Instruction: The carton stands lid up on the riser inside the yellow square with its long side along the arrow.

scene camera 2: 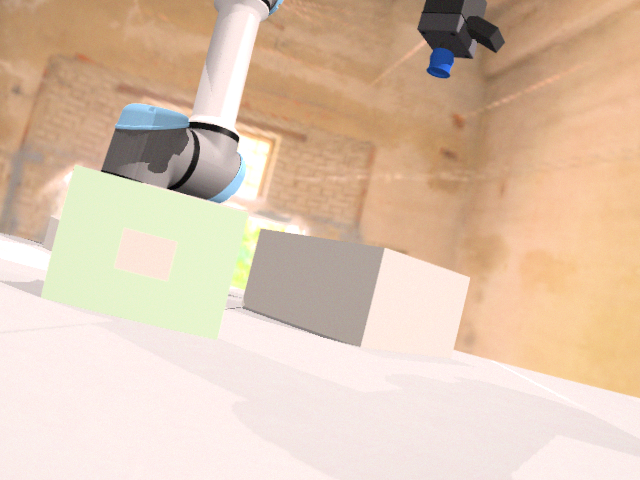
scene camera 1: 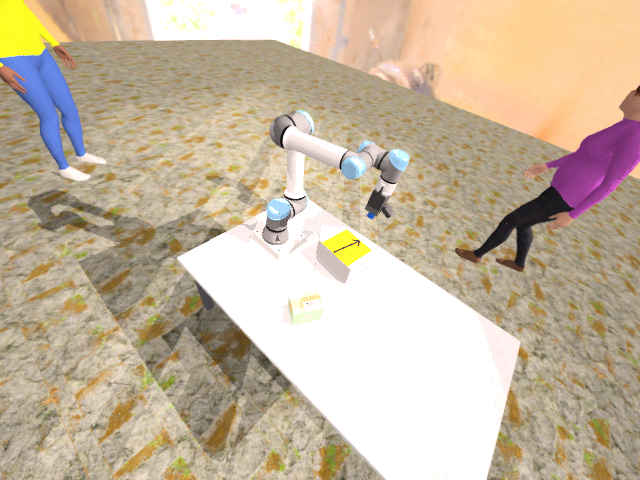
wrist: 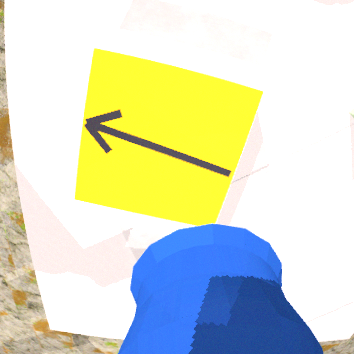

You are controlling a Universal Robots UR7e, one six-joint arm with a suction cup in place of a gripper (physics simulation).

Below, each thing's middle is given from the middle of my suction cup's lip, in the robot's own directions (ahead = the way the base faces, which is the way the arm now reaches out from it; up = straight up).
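Labels:
My suction cup is 4 cm past the pale green carton (scene camera 2: 132,250), and it is 36 cm above the carton and 38 cm to the left of it. There is also a white riser (scene camera 2: 372,297), which I find 7 cm behind my suction cup, 2 cm to the left of it and 35 cm below it. Going by their middles, the riser is the nearest to my suction cup of the things named here.

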